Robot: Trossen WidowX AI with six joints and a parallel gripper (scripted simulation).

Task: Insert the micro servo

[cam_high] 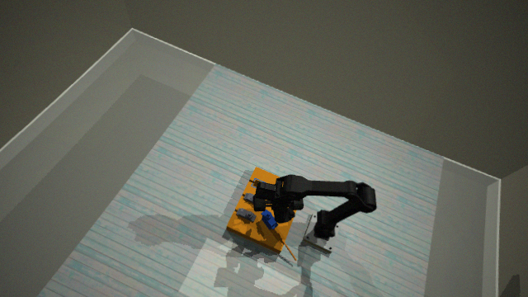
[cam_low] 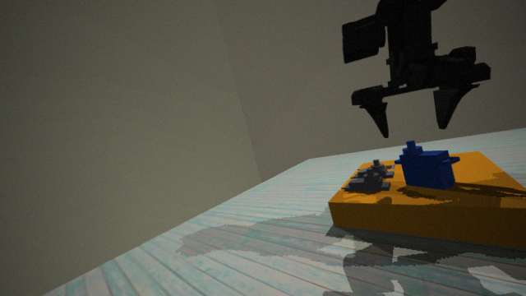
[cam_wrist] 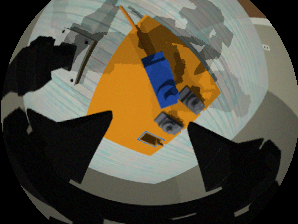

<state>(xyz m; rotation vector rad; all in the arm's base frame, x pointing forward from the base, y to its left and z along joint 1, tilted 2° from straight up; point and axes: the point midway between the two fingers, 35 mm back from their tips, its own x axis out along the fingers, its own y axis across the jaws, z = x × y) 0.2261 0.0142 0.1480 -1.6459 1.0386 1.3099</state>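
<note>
Now: gripper tip 20 mm past the orange deck, 30 mm to the left of it and 110 mm above it.
</note>
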